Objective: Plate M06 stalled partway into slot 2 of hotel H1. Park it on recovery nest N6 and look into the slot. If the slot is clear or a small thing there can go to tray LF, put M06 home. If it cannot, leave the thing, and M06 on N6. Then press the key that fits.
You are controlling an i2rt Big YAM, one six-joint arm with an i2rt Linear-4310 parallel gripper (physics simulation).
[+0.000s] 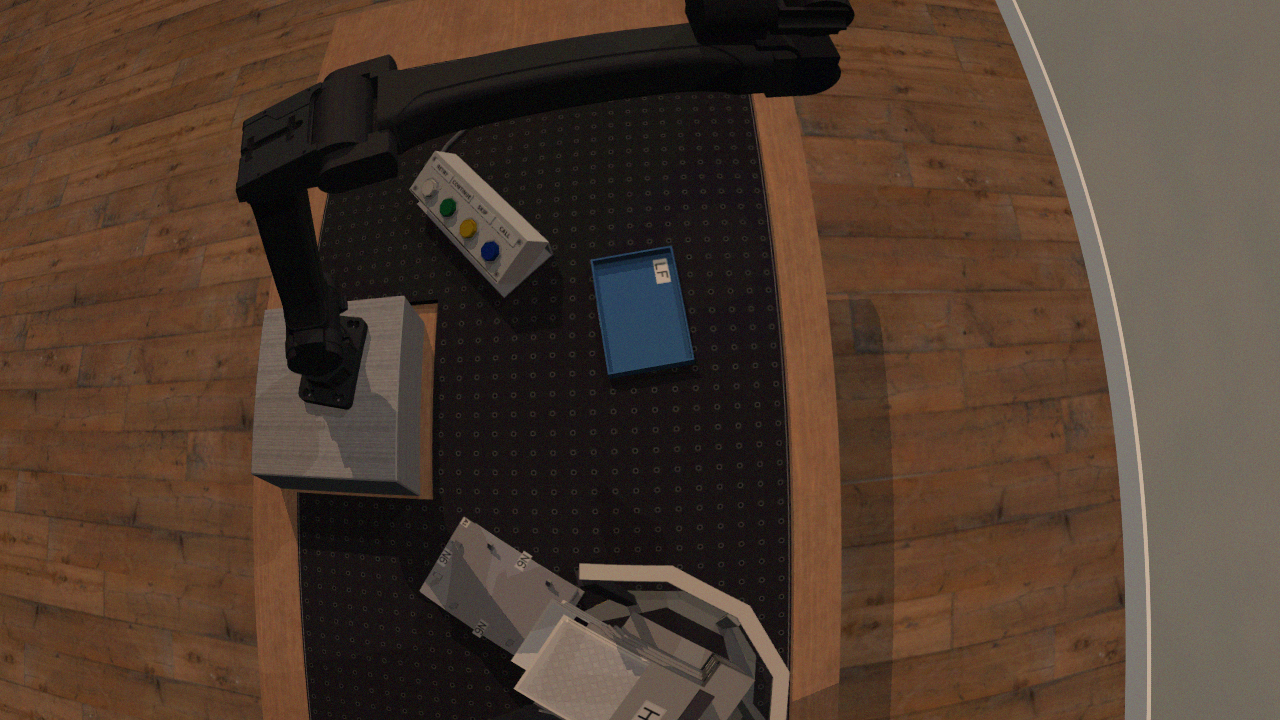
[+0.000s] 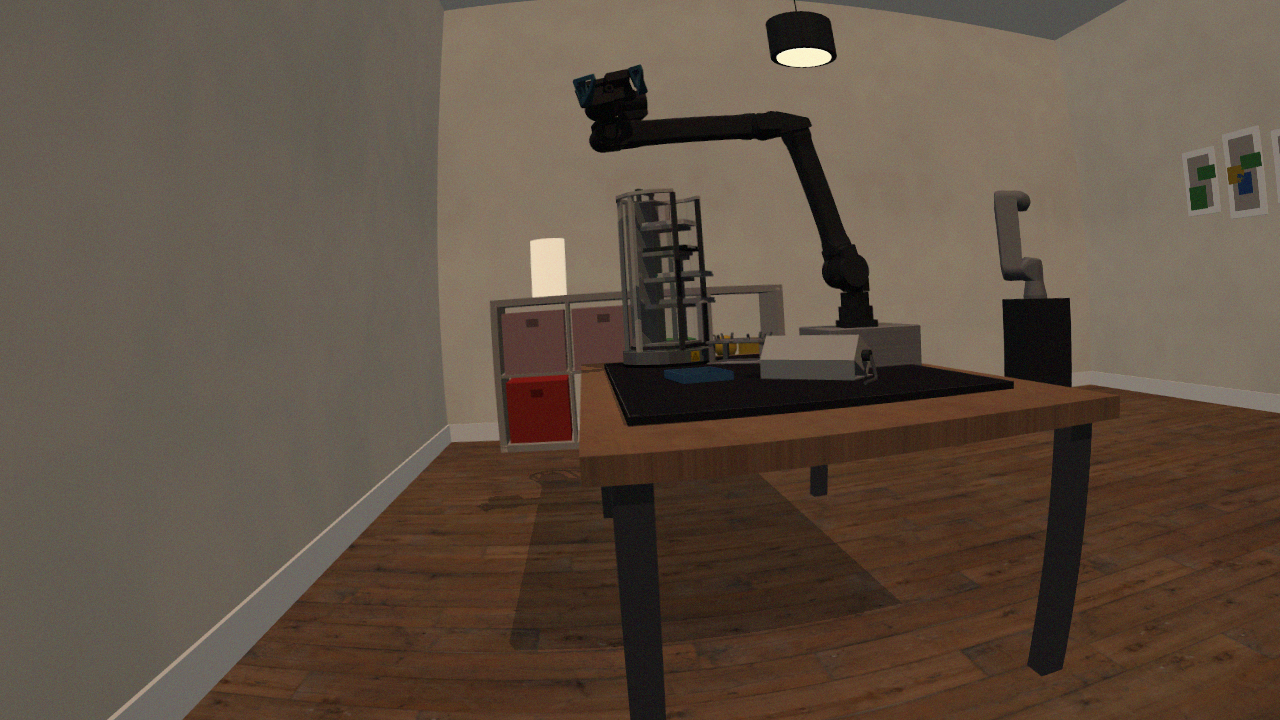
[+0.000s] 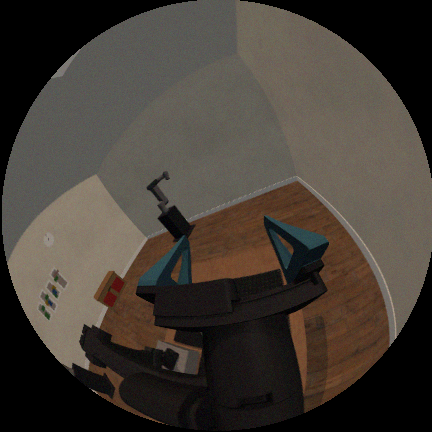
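Seen in the pictures: gripper, fingertip midpoint: (image 2: 617,71) (image 3: 224,229); arm's base, link origin: (image 1: 334,362) (image 2: 856,326) (image 3: 170,358).
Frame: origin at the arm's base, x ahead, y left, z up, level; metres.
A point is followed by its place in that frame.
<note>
My gripper (image 2: 611,74) @[x 0.492, y 0.367, z 0.527 m] (image 3: 224,229) @[x 0.492, y 0.367, z 0.527 m] is open and empty, with its teal fingers wide apart. It is high up, above and away from hotel H1. Hotel H1 (image 1: 640,694) @[x 0.472, y -0.322, z 0.360 m] (image 2: 657,357) @[x 0.485, y -0.215, z -0.061 m] is a tall rack of shelves on a round base. A pale textured plate (image 1: 581,667) @[x 0.418, y -0.309, z 0.299 m] shows at its upper part; whether it is M06 cannot be told. The inside of slot 2 is not readable. Nest N6 (image 1: 487,577) @[x 0.251, y -0.233, z -0.028 m] is a grey, labelled surface beside the hotel, with no plate seen on its visible part. Blue tray LF (image 1: 644,317) @[x 0.388, y 0.129, z -0.085 m] (image 2: 698,374) @[x 0.382, y 0.216, z -0.071 m] looks empty. The key box (image 1: 528,246) @[x 0.239, y 0.185, z -0.018 m] (image 2: 810,358) @[x 0.163, y 0.281, z -0.047 m] has white, green, yellow and blue keys.
The arm's grey pedestal (image 1: 335,438) @[x 0.025, y -0.100, z 0.000 m] (image 2: 895,340) @[x -0.080, y 0.075, z -0.033 m] stands at the table side. A pale curved rail (image 1: 751,617) @[x 0.541, y -0.251, z 0.377 m] runs around one side of the hotel. The arm's long link passes high over the end of the table by the key box. A black lamp (image 2: 801,35) hangs overhead.
</note>
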